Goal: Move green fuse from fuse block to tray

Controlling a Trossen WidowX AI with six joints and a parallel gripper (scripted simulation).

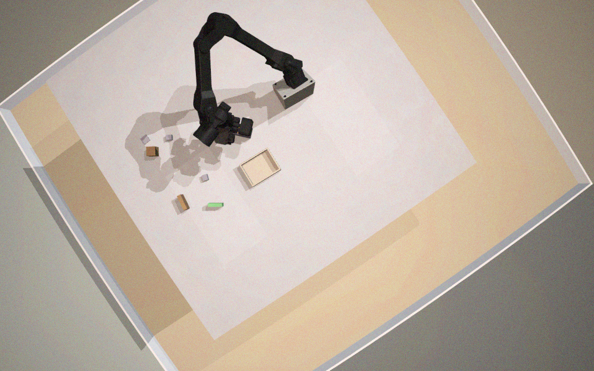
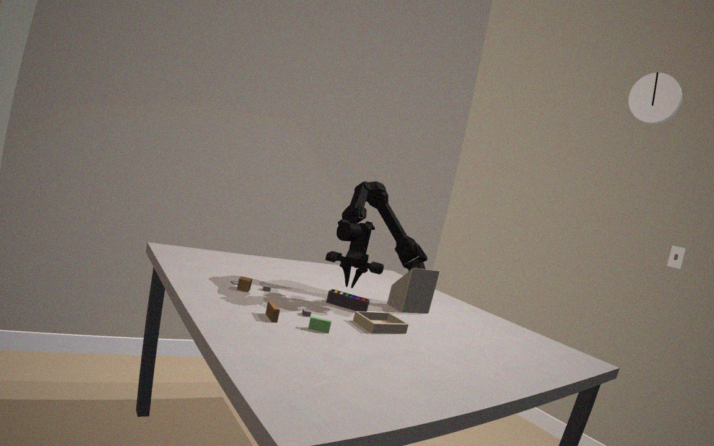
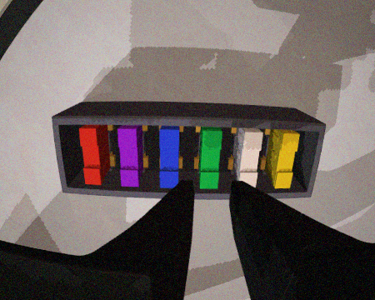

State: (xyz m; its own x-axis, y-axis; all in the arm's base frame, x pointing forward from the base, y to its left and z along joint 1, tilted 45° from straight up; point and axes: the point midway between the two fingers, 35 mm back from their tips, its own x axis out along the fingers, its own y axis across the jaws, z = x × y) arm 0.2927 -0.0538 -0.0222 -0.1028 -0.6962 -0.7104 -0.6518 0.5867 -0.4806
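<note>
My gripper tip is now 40 mm above the green fuse. Round my gripper tip: tray: 190 mm to the left, 60 mm below.
</note>
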